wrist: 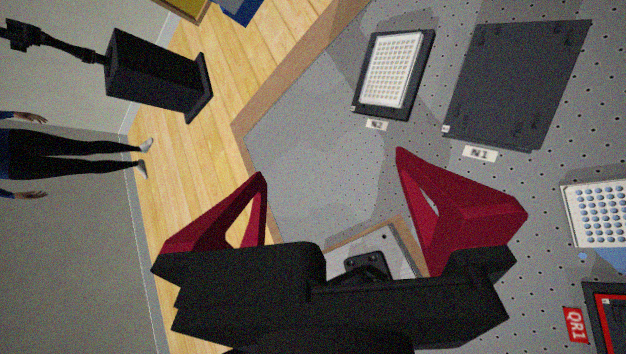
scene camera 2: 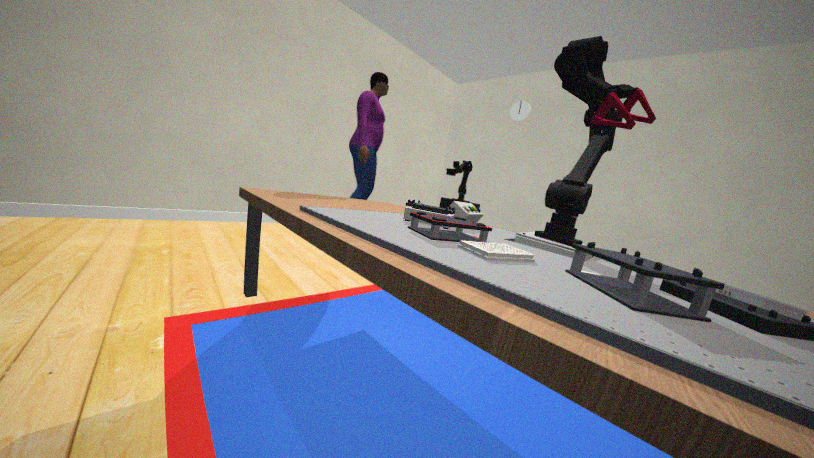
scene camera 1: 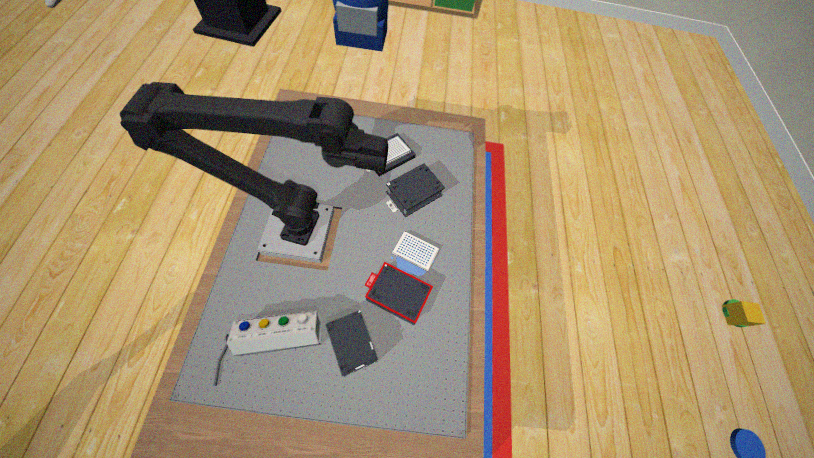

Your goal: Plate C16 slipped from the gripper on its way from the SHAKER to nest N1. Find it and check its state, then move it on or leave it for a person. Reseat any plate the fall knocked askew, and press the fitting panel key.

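Places are measured from the arm's base along level axes (x ahead, y left, z up), in millimetres.
Where they show: gripper, between the fingertips: (wrist: 326,166) (scene camera 2: 644,123); arm's base, origin of its link: (scene camera 2: 557,240) (scene camera 1: 300,226).
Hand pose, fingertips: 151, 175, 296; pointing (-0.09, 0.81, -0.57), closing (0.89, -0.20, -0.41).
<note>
Things, the pixels of their top centre, and the offset from my fingertips, as dx, dy, dz. "spot": a spot on its surface instead.
- nest N1, centre of its top: (wrist: 508,79) (scene camera 2: 639,254) (scene camera 1: 416,183) +169, +66, -257
- red-edged QR1 nest, centre of its top: (scene camera 2: 451,217) (scene camera 1: 399,291) +208, -298, -275
- blue patch, a spot on its surface: (wrist: 612,260) spot: +181, -200, -319
- nest N2, a spot on its surface: (wrist: 422,75) spot: +86, +163, -312
- key panel, centre of its top: (scene camera 1: 271,330) (scene camera 2: 467,203) -85, -495, -237
- dark flat unit, a spot on its surface: (scene camera 1: 351,343) spot: +120, -471, -266
A white plate (scene camera 1: 416,250) (scene camera 2: 496,250) (wrist: 600,212) with blue wells lies wells-up on the pegboard between nest N1 (scene camera 1: 415,186) (scene camera 2: 648,266) (wrist: 517,85) and the red-edged QR1 nest (scene camera 1: 399,291) (scene camera 2: 449,221). Its label is unreadable. A blue patch (scene camera 1: 410,266) (wrist: 612,260) spreads from its QR1 side. N1 and QR1 show bare dark tops. Another white plate (scene camera 1: 398,149) (wrist: 391,70) lies in nest N2 (wrist: 422,75); I cannot tell whether it is seated level. The key panel (scene camera 1: 273,336) (scene camera 2: 466,210) has blue, yellow, green and white keys. My gripper (scene camera 2: 627,108) (wrist: 326,166) is open, empty and high above the table.
A dark flat unit (scene camera 1: 351,343) stands beside the key panel. The arm's base plate (scene camera 1: 290,250) is at the pegboard's edge opposite the nests. A person in purple (scene camera 2: 370,122) stands beyond the table. Another person's legs (wrist: 75,155) show in the wrist view.
</note>
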